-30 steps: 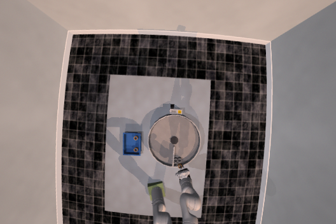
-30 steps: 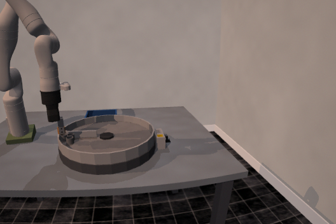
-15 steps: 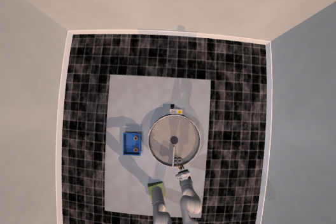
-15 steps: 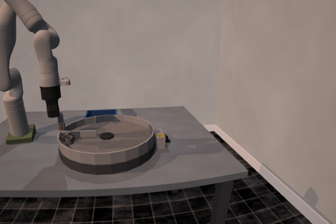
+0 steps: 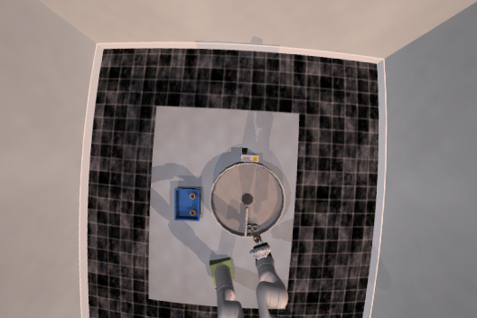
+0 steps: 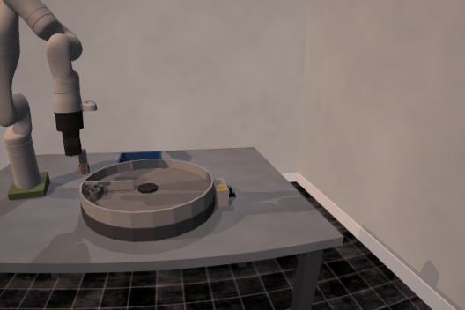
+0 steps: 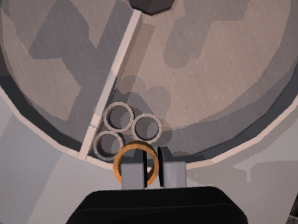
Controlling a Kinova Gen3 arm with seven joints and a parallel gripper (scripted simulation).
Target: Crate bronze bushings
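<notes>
The blue crate lies 43 cm to the left of my hand, 13 cm below it and 4 cm ahead of it. Also, from my hand: round turning table (16 cm ahead, 11 cm below, 10 cm to the left).
</notes>
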